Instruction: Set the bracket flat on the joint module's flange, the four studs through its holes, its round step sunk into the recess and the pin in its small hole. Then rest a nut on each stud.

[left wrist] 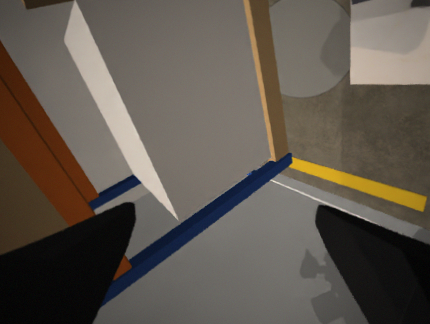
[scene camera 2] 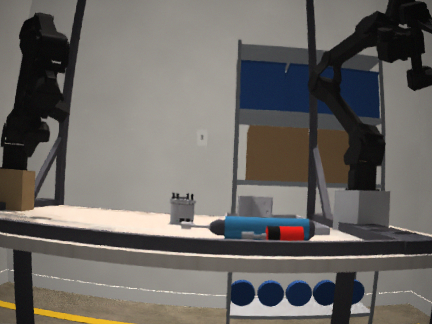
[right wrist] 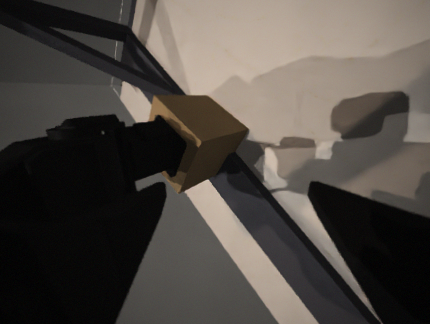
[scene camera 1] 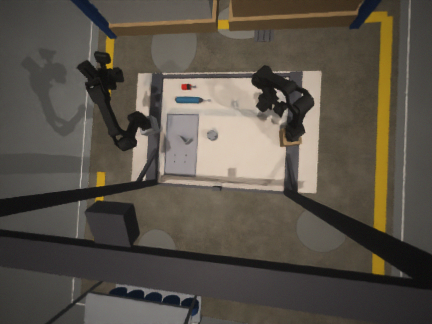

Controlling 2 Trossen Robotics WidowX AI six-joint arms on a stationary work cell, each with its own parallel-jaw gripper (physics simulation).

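Pixels of known places: left gripper, fingertip midpoint: (left wrist: 227,212) (scene camera 1: 109,62); right gripper, fingertip midpoint: (scene camera 2: 26,145) (right wrist: 236,188) (scene camera 1: 276,113); left arm's base, origin of the base link: (scene camera 1: 145,124); right arm's base, origin of the base link: (right wrist: 166,146) (scene camera 1: 292,135).
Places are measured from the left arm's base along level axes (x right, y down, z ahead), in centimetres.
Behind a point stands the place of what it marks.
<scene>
The joint module (scene camera 1: 212,135) @(x 18.9, y 4.2, z 39.1 cm) (scene camera 2: 182,211) @(x 15.7, y 6.3, z 39.4 cm) stands upright near the middle of the table, with dark studs pointing up from its top. The grey bracket (scene camera 1: 186,140) @(x 17.6, y 2.1, z 23.1 cm) (scene camera 2: 255,206) @(x 17.1, y 4.7, z 20.6 cm) lies in the shallow grey tray (scene camera 1: 172,125) @(x 3.0, y 9.1, z 14.2 cm), left of the module in scene camera 1; an upright plate of it shows in scene camera 2. Several tiny dark spots, apparently the nuts (scene camera 1: 174,155) @(x 23.2, y 8.6, z 10.2 cm), lie in the tray's lower part. My left gripper (left wrist: 227,212) @(x -27.8, y -25.8, z 1.0 cm) is open and empty, high outside the table's left end. My right gripper (right wrist: 236,188) @(x 20.0, y -6.9, z 77.7 cm) is open and empty, raised over the table's right side, away from the module.
A blue screwdriver-like tool (scene camera 1: 188,100) @(x -8.5, y 5.7, z 30.1 cm) (scene camera 2: 267,227) and a shorter red one (scene camera 1: 186,87) @(x -17.7, y 6.6, z 31.0 cm) (scene camera 2: 292,233) @(x -20.5, y 7.1, z 30.3 cm) lie above the tray in scene camera 1. Dark frame posts (scene camera 2: 312,125) @(x 35.5, y -20.8, z -6.6 cm) rise at the table's ends. A wooden block (right wrist: 215,120) @(x 31.2, y 4.5, z 79.2 cm) carries the right arm's base.
</scene>
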